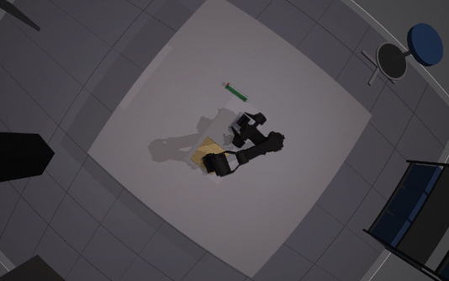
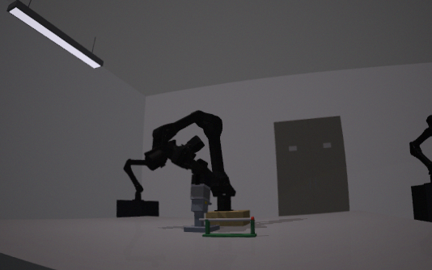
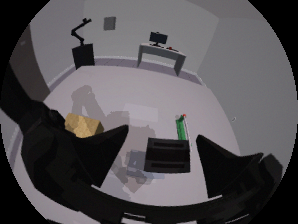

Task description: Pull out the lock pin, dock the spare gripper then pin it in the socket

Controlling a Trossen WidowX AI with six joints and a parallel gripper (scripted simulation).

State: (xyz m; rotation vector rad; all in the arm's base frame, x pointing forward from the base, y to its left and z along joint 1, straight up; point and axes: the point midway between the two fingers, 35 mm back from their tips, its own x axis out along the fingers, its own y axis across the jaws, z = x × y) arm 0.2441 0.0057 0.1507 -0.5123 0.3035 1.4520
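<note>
Right now my gripper tip is 14 cm short of the green rack, 11 cm to the right of it and 17 cm above it. Also, from my gripper tip: spare gripper 2 cm ahead, 2 cm to the right, 6 cm below; then grey mount 2 cm ahead, 2 cm to the right, 14 cm below.
</note>
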